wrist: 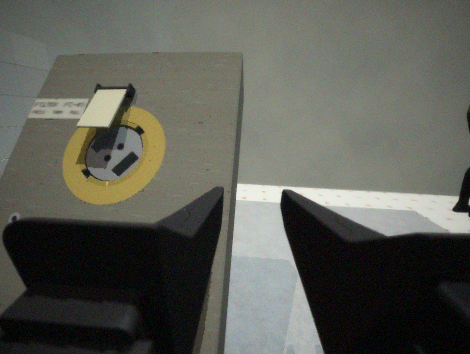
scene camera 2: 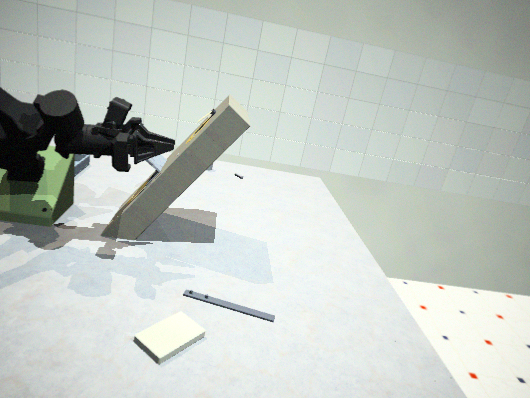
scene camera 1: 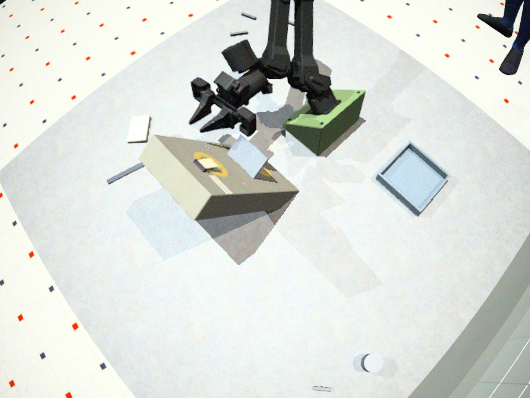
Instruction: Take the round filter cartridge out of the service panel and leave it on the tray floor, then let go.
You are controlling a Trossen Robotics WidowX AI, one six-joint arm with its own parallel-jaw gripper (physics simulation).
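Observation:
The beige service panel [scene camera 1: 172, 152] [scene camera 2: 185, 165] [wrist: 200, 100] stands tilted on the table. In its face is a yellow ring [wrist: 154, 145] beside a printed label, with a cream flap [scene camera 1: 209, 163] [wrist: 102, 107] tipped out over its edge. Inside the ring shows a grey round face [wrist: 131, 142] with a dark slot and two dark holes, partly shaded; I cannot tell surely whether it is the filter cartridge. My gripper [scene camera 1: 196, 127] [scene camera 2: 173, 145] [wrist: 252, 196] is partly open and empty, in front of the panel and to the right of the ring in the wrist view. The blue tray [scene camera 1: 412, 175] is empty.
A grey-blue flap [scene camera 1: 248, 156] [scene camera 2: 156, 164] sticks out from the panel's lower part. The green base [scene camera 1: 340, 130] [scene camera 2: 62, 190] stands under the arm. A cream block [scene camera 1: 139, 128] [scene camera 2: 170, 337], a grey bar [scene camera 1: 125, 173] [scene camera 2: 230, 305] and a white cylinder [scene camera 1: 372, 362] are on the table.

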